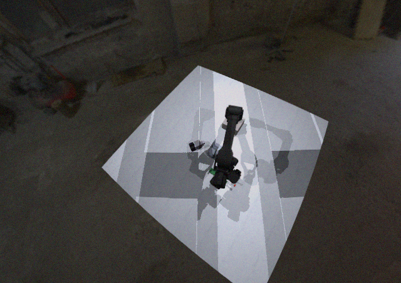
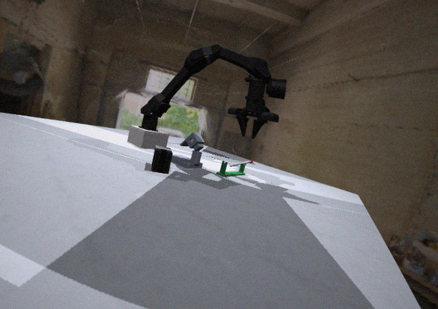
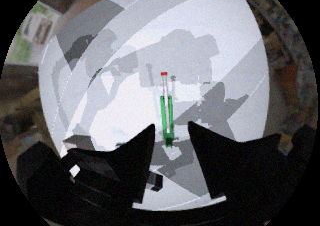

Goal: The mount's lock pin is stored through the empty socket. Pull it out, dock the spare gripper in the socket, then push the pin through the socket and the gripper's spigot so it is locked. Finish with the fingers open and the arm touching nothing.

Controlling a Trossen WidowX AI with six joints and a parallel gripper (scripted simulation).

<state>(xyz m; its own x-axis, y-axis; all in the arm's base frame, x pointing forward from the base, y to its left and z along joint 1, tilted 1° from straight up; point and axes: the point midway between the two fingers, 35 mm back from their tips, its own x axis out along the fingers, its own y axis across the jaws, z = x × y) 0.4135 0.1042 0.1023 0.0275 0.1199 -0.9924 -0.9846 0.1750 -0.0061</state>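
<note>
The green cradle lies 12 cm below my gripper tip, 4 cm to the right of it and 1 cm behind it. Round my gripper tip: grey mount 14 cm to the right, 14 cm behind, 9 cm below; then black spare gripper 27 cm to the right, 14 cm behind, 11 cm below.
</note>
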